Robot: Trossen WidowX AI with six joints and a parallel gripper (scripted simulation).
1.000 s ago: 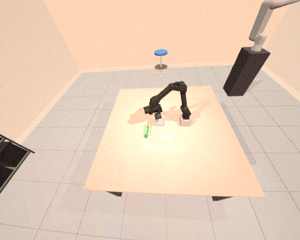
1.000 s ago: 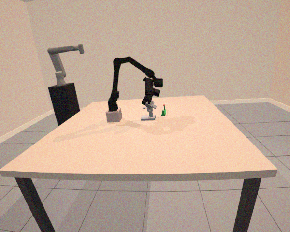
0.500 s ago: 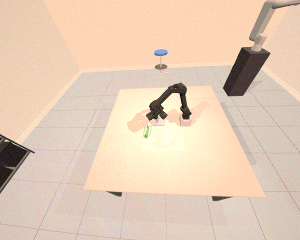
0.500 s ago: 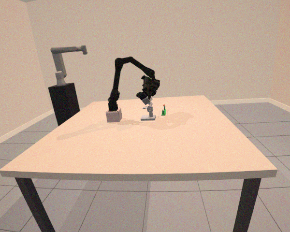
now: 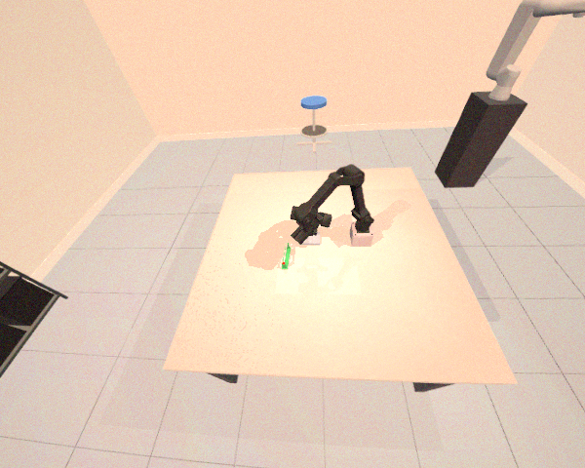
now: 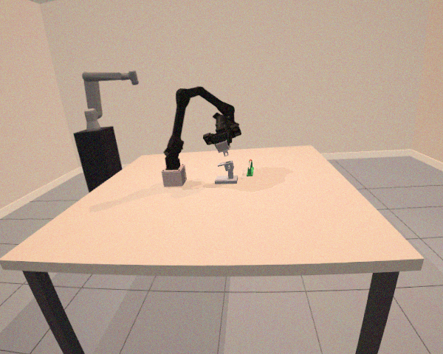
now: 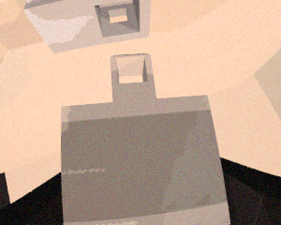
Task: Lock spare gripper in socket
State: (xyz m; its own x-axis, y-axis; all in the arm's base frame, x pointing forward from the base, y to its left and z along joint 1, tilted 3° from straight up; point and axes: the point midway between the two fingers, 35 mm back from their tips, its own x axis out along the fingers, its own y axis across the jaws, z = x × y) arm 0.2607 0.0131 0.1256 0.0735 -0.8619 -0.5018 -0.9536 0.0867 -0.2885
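Right now my gripper tip is 16 cm above the green cradle, 14 cm to the right of it and 13 cm short of it. Round my gripper tip: mount 13 cm below, 2 cm to the left, 1 cm ahead; spare gripper 2 cm to the left.
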